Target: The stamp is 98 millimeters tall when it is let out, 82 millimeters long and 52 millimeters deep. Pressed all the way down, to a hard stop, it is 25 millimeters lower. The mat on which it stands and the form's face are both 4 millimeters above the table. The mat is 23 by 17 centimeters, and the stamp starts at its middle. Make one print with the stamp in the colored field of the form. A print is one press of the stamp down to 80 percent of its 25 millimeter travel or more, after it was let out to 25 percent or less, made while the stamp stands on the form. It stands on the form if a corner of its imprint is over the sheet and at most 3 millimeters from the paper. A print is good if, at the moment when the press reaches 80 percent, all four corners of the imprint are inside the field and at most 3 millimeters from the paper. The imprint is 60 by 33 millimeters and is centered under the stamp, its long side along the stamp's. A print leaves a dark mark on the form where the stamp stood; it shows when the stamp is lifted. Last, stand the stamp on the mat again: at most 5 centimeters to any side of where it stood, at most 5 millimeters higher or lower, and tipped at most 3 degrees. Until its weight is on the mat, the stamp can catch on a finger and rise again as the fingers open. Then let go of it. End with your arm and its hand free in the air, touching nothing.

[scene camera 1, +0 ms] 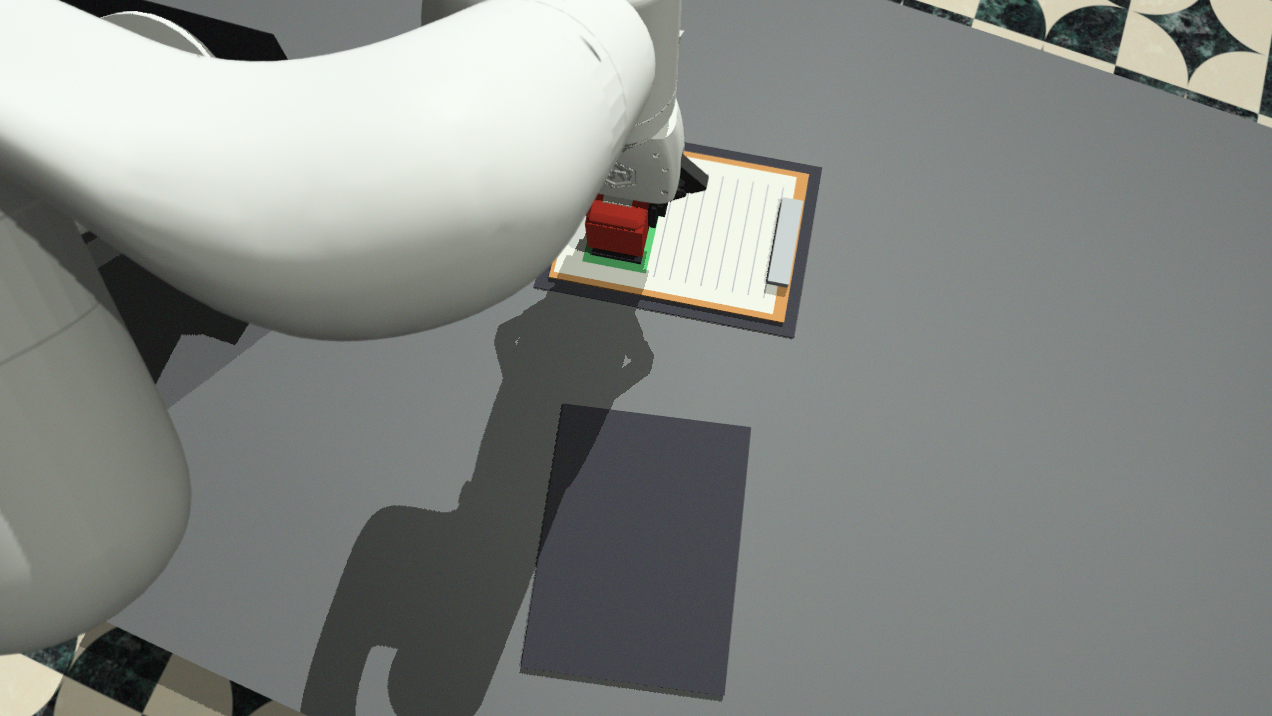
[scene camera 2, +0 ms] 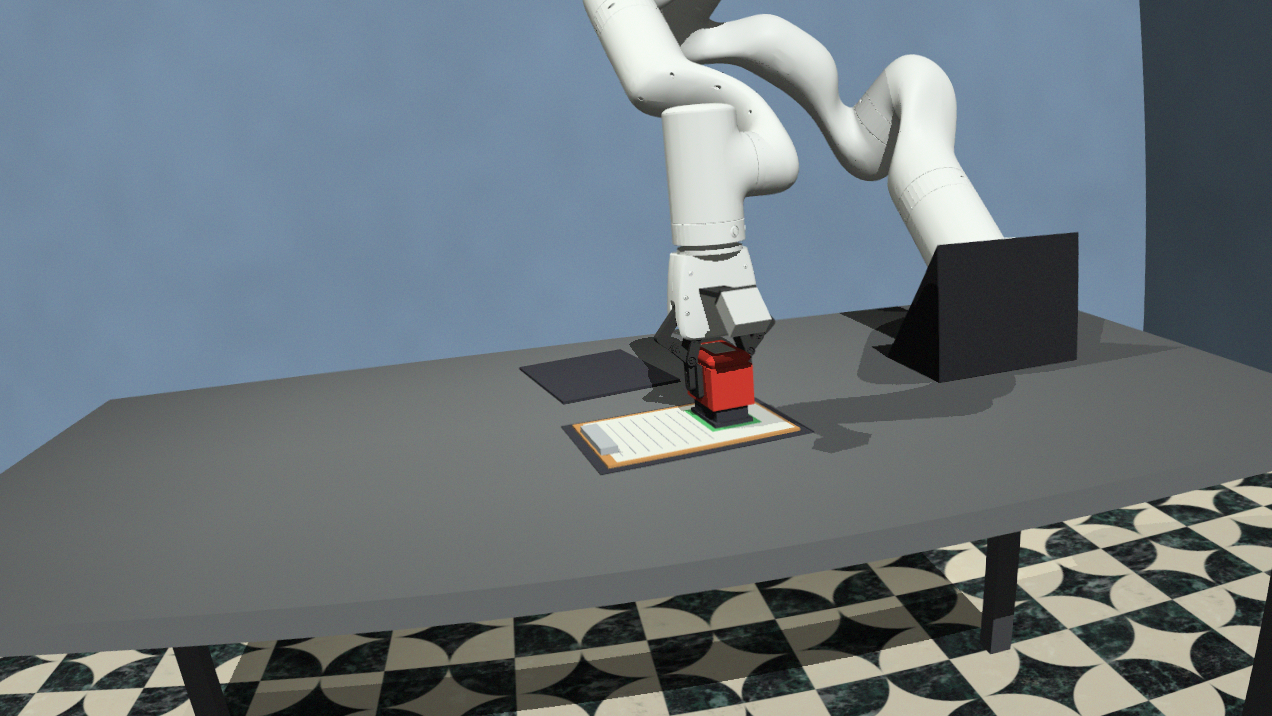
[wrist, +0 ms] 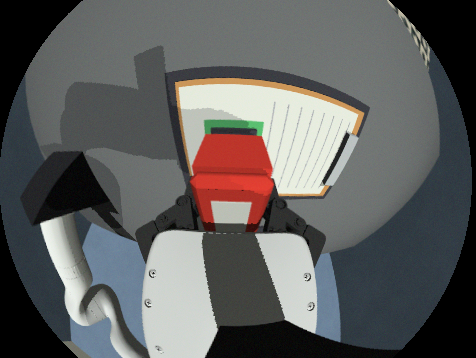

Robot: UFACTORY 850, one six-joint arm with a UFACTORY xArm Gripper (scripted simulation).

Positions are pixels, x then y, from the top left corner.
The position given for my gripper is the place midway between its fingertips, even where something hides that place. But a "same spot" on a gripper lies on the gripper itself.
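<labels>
My gripper is visible in scene camera 1 [624, 208], in scene camera 2 and in the wrist view. On my gripper, [scene camera 2: 689, 354] and [wrist: 285, 212] are the same spot. A stamp is visible in scene camera 1 [615, 224], in scene camera 2 [728, 382] and in the wrist view [232, 184]. On a form, [wrist: 310, 129] and [scene camera 2: 666, 440] are the same spot.
</labels>
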